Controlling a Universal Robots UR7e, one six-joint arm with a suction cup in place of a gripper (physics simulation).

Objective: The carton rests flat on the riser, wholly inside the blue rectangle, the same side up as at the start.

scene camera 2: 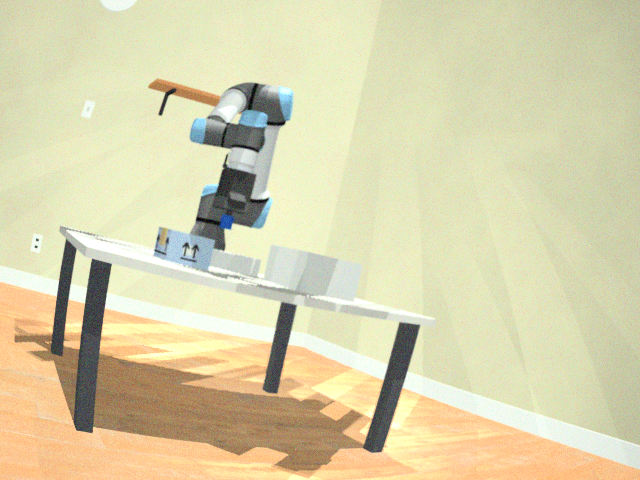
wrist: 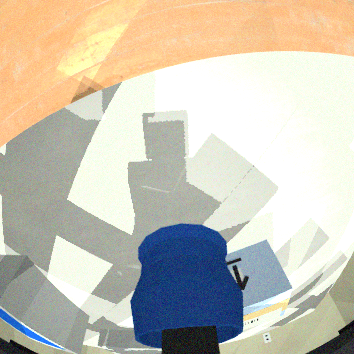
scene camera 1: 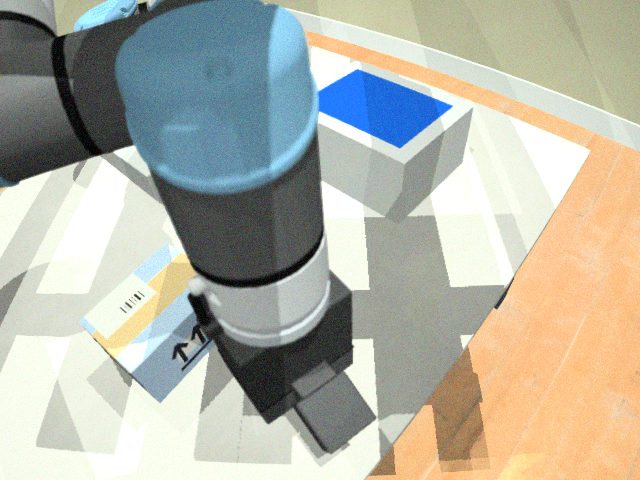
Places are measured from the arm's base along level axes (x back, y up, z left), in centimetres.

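Pixels of known places: hand, tool point: (scene camera 2: 225,228) (wrist: 182,257).
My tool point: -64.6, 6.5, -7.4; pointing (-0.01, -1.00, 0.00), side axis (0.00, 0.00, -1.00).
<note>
For each thing: its top centre in the pictures, then the offset to it from my tool point, as dx, dy, dz. Level surfaces: height alone.
- carton, top centre: (scene camera 1: 149,301) (wrist: 237,322) (scene camera 2: 186,233) +20.6, -3.5, -7.2
- pale grey riser, top centre: (scene camera 1: 376,103) (wrist: 17,326) (scene camera 2: 315,254) +30.9, -0.4, +37.2
- blue rectangle, top centre: (scene camera 1: 376,103) (wrist: 17,326) +30.9, -0.4, +37.2
- table, surface height: dy -12.4
The carton (scene camera 1: 136,322) (scene camera 2: 186,250) (wrist: 265,272) is light blue with a yellow band, a white barcode label on top and black arrows on its side. It sits flat on the table, apart from the riser, its arrows pointing up in scene camera 2. The arm hides part of it in scene camera 1. The pale grey riser (scene camera 1: 356,170) (scene camera 2: 315,273) (wrist: 47,300) bears the blue rectangle (scene camera 1: 382,105) (wrist: 30,331) on top, bare where it shows. My gripper (scene camera 2: 226,222) (wrist: 184,237), a blue suction cup, is open and holds nothing. It hangs above carton height, beside the carton; scene camera 1 hides the cup.
The low grey block (scene camera 2: 235,262) under the arm's base stands on the table (scene camera 1: 542,170) (scene camera 2: 382,310) behind the carton. The table's edge curves across the wrist view, with wooden floor (scene camera 1: 578,289) (wrist: 200,25) beyond. An orange shelf (scene camera 2: 191,93) is on the wall.
</note>
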